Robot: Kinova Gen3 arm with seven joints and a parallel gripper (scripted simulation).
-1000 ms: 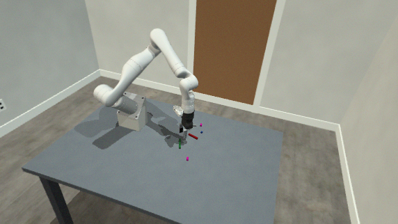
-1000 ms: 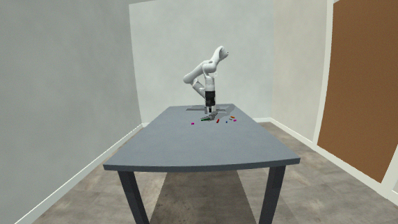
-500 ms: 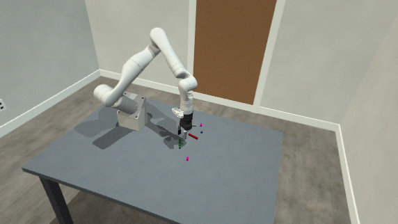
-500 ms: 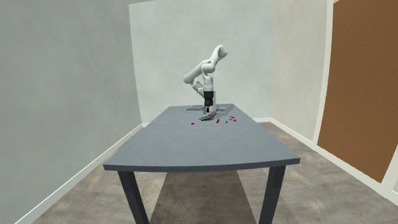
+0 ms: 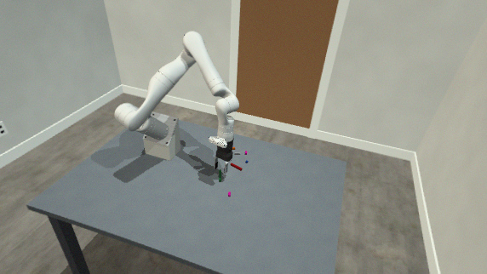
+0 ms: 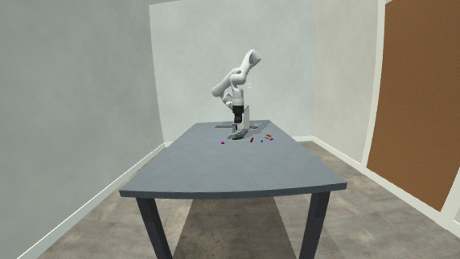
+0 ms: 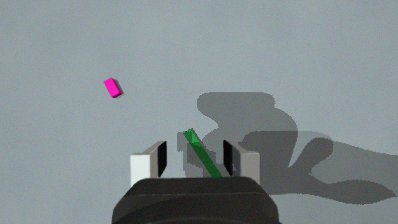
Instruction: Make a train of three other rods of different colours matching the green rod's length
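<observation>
My hand is 8 cm short of the blue rod, 17 cm to the right of it and 7 cm above it. Round my hand: red rod: 4 cm ahead, 11 cm to the left, 7 cm below; grey rod: 1 cm ahead, 22 cm to the left, 7 cm below; green rod: 1 cm behind, 2 cm to the left, 7 cm below.
</observation>
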